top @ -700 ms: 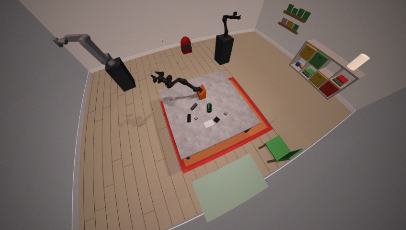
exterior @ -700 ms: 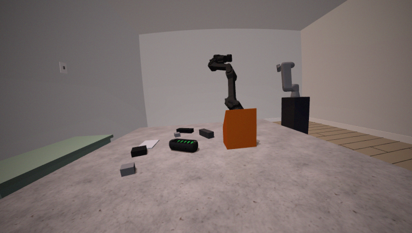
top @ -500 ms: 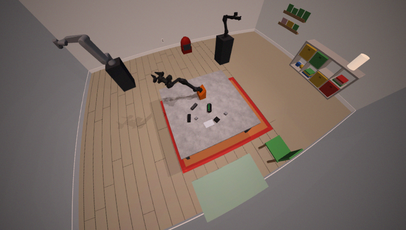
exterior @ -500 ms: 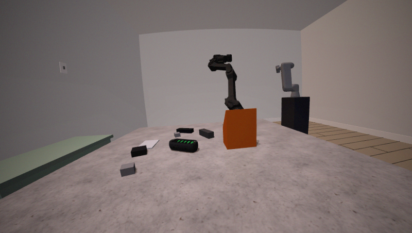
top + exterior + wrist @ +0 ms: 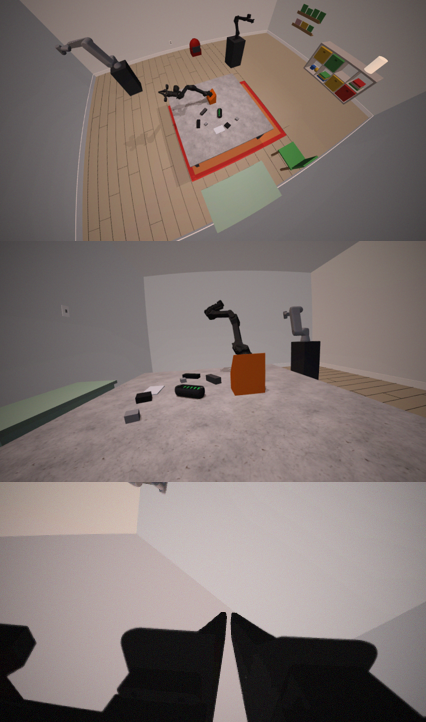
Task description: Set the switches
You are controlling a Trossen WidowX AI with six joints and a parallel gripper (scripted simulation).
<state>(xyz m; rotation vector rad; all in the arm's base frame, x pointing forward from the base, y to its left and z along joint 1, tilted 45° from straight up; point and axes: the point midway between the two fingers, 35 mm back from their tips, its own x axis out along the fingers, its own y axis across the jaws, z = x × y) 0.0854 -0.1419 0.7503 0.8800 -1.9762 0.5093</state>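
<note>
Right now the black box is 66 cm to the left of my gripper tip, 57 cm below it and 48 cm ahead of it. The rest, counted from my gripper tip: black bar (57 cm below, 30 cm to the left, 27 cm ahead); then white sheet (58 cm below, 52 cm to the left, 48 cm ahead); then small grey block (84 cm to the left, 57 cm below, 46 cm ahead).
</note>
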